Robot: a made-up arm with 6 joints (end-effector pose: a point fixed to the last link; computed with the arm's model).
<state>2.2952 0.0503 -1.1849 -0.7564 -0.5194 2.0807</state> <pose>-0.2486 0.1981 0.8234 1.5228 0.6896 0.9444</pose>
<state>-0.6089 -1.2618 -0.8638 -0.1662 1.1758 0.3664</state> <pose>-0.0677 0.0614 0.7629 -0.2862 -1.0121 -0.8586</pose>
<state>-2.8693 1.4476 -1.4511 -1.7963 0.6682 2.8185</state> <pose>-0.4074 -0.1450 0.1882 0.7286 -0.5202 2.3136</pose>
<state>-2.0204 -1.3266 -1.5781 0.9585 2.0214 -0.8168</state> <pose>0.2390 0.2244 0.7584 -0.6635 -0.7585 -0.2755</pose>
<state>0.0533 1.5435 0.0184 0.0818 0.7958 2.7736</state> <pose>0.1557 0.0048 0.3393 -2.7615 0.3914 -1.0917</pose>
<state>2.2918 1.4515 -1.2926 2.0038 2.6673 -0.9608</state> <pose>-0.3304 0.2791 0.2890 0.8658 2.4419 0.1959</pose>
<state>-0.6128 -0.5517 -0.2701 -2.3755 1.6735 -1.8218</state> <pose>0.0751 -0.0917 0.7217 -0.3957 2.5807 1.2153</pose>
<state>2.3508 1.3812 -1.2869 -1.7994 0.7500 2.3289</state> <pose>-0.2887 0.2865 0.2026 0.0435 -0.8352 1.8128</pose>
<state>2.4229 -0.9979 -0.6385 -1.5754 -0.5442 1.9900</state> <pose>-0.0089 -0.1246 0.7829 2.1147 0.2243 1.8410</pose>
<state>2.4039 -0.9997 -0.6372 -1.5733 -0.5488 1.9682</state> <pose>-0.0106 -0.1250 0.7828 2.1218 0.1889 1.8446</pose>
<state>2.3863 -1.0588 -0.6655 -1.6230 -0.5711 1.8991</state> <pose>0.0037 -0.1437 0.7798 2.2428 0.0347 1.8995</pose>
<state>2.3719 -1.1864 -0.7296 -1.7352 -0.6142 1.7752</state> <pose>0.0363 -0.1836 0.7661 -2.4030 0.3143 -1.9300</pose>
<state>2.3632 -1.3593 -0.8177 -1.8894 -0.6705 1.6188</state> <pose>0.0786 -0.2324 0.7329 -2.1657 0.7434 -1.6221</pose>
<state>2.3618 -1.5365 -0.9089 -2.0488 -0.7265 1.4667</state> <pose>0.1181 -0.2724 0.6846 -1.8915 1.1383 -1.3164</pose>
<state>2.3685 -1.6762 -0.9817 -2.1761 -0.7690 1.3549</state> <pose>0.1468 -0.2945 0.6395 -1.6639 1.4187 -1.0851</pose>
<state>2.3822 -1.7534 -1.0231 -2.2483 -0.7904 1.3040</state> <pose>0.1639 -0.3020 0.6130 -1.5483 1.5553 -0.9610</pose>
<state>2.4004 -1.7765 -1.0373 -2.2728 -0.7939 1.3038</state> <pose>0.1732 -0.3015 0.6053 -1.5362 1.5796 -0.9222</pose>
